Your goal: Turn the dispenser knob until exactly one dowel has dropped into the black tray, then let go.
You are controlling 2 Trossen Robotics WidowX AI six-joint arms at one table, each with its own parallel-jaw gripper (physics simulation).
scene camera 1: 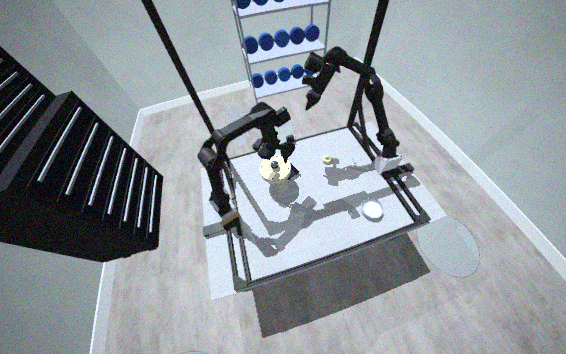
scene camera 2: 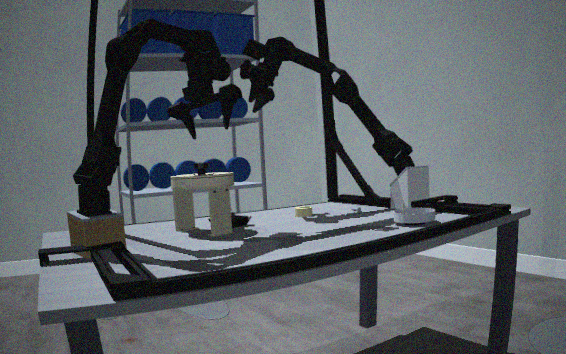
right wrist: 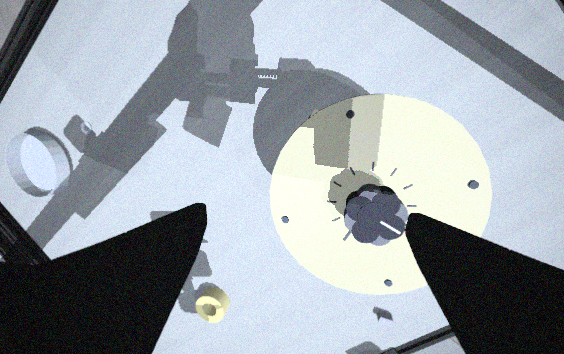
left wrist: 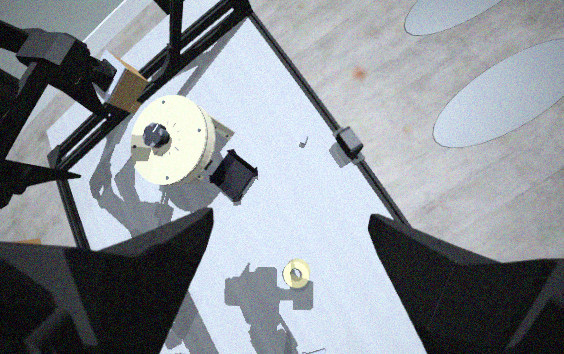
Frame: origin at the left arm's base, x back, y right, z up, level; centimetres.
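Where they show: left gripper, between the fingertips: (scene camera 1: 307,106) (scene camera 2: 252,107) (left wrist: 292,218); right gripper, between the fingertips: (scene camera 1: 277,161) (scene camera 2: 210,134) (right wrist: 306,218) (left wrist: 92,146); left arm's base, origin of its link: (scene camera 1: 389,156) (scene camera 2: 408,175); right arm's base, origin of its link: (scene camera 1: 223,208) (scene camera 2: 94,212) (left wrist: 105,75).
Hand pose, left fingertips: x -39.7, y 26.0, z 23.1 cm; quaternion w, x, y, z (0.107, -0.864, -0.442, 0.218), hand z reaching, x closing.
Each offset is from my left fingertips to the top centre of the thing.
The cream round dispenser @(dx -23.1, dy -17.2, dz -18.5 cm) (scene camera 1: 267,173) (scene camera 2: 220,182) (left wrist: 186,155) (right wrist: 440,150) stands on legs. Its dark lobed knob @(dx -23.1, dy -17.2, dz -15.8 cm) (scene camera 1: 274,164) (scene camera 2: 201,168) (left wrist: 156,134) (right wrist: 376,217) sits on top, with a white pointer line and tick marks around it. The black tray @(dx -14.8, dy -13.7, dz -30.8 cm) (scene camera 1: 294,173) (scene camera 2: 241,220) (left wrist: 234,176) lies beside the dispenser; its inside looks plain dark. My right gripper (scene camera 2: 210,131) (right wrist: 306,218) is open and empty, above the dispenser; in the right wrist view the knob shows near its right-hand fingertip. My left gripper (scene camera 2: 250,93) (left wrist: 292,218) is open and empty, high above the table's back.
A small yellow ring @(dx +9.4, dy -11.6, dz -30.7 cm) (scene camera 1: 327,159) (scene camera 2: 303,211) (left wrist: 287,273) lies on the table to the right of the dispenser in scene camera 1. A round white dish @(dx +19.2, dy -48.4, dz -30.0 cm) (scene camera 1: 372,210) (scene camera 2: 415,216) stands near the front right. Black rails edge the table.
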